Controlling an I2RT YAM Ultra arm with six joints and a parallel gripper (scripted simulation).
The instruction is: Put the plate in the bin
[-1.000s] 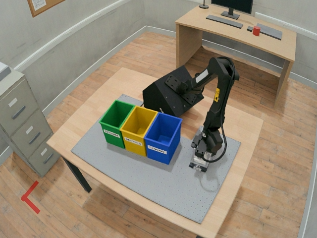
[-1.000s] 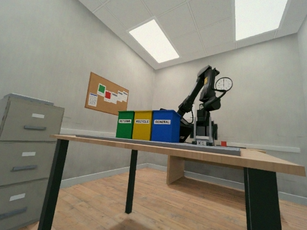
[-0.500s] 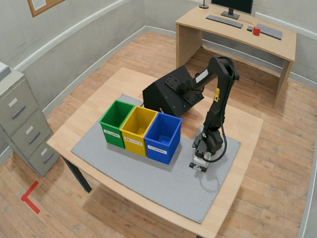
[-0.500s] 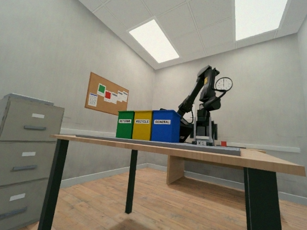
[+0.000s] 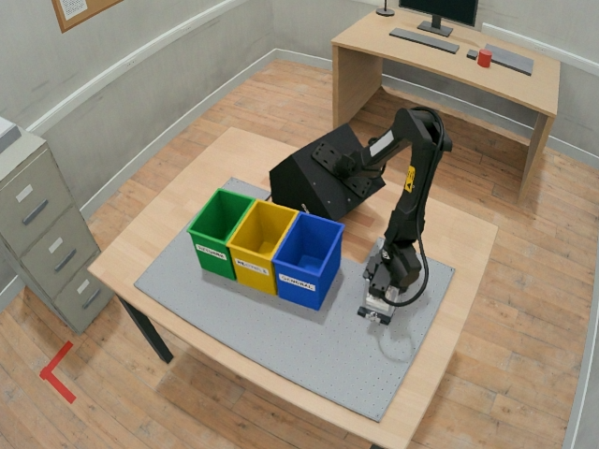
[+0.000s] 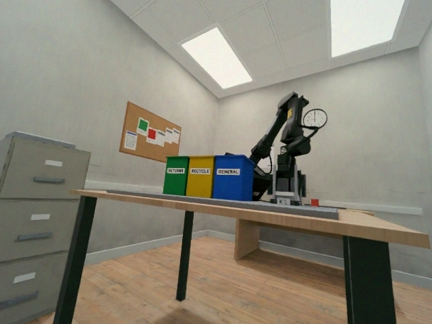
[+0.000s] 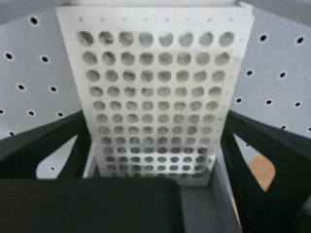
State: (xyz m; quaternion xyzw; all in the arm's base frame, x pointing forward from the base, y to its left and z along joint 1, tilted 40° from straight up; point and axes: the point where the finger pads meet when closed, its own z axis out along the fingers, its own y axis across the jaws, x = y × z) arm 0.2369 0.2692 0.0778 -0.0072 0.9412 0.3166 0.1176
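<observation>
Now: hand right at the 96-well plate. Round my hand: blue general bin (21 cm to the right, 6 cm ahead, 5 cm above); yellow recycle bin (34 cm to the right, 8 cm ahead, 5 cm above); green returns bin (47 cm to the right, 10 cm ahead, 5 cm above).
</observation>
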